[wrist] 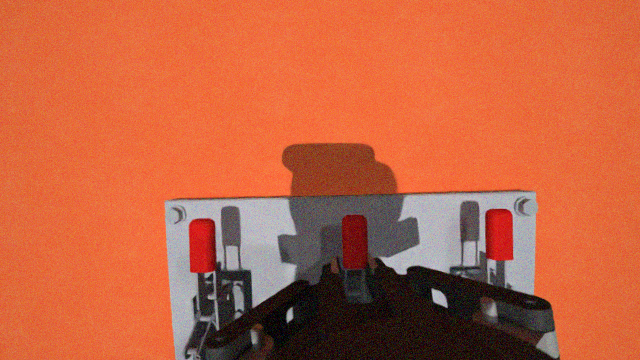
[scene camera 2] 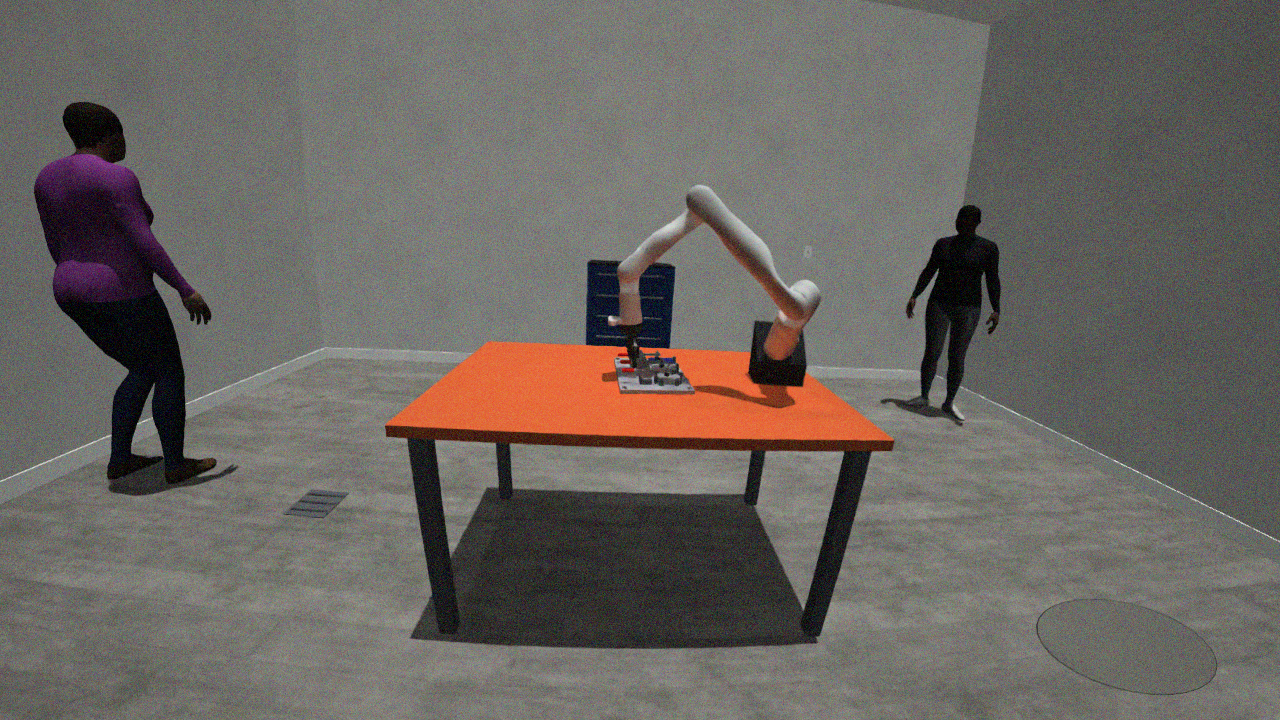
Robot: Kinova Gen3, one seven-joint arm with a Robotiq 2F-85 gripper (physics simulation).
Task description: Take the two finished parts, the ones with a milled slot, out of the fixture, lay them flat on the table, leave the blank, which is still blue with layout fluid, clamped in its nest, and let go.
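Frame: origin at the arm's base, x ahead, y down, z left, level; centimetres.
Seen in the pictures: gripper, between the fingertips: point(wrist: 351, 266) point(scene camera 2: 633, 367); arm's base, origin of its link: point(scene camera 2: 776, 349).
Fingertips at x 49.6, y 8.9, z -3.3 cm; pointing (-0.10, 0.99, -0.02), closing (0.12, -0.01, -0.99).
Offsets run from my fingertips to a thing's middle. "pt": to the spot under its first point. Level surfaces: height alone.
The fixture's grey plate {pt dx +3.6, dy +1.5, dz +16.8 cm} point(scene camera 2: 626, 388) point(wrist: 270, 215) lies on the orange table. My gripper point(scene camera 2: 633, 362) point(wrist: 351, 266) is over it, shut on the red handle {dx +2.7, dy -2.1, dz +0.0 cm} point(wrist: 354, 240) of the middle clamp, with a fingertip on each side. The left clamp's red handle {dx +2.6, dy -2.5, dz +11.0 cm} point(wrist: 202, 245) and the right clamp's red handle {dx +2.8, dy -1.5, dz -11.0 cm} point(wrist: 499, 235) stand apart from the fingers. In the scene view the blue blank point(scene camera 2: 664, 360) shows small at the far side of the plate. Grey parts and clamps sit nearer; the milled slots are too small to tell. The gripper body and frame edge hide the nests in the wrist view.
The arm's black base block point(scene camera 2: 776, 371) stands at the right of the table {dy +3.1 cm} point(scene camera 2: 519, 402). A blue drawer cabinet point(scene camera 2: 631, 300) is behind the table. One person point(scene camera 2: 102, 223) stands at the left, another point(scene camera 2: 962, 277) at the right rear. Bolt heads sit at the plate's corners.
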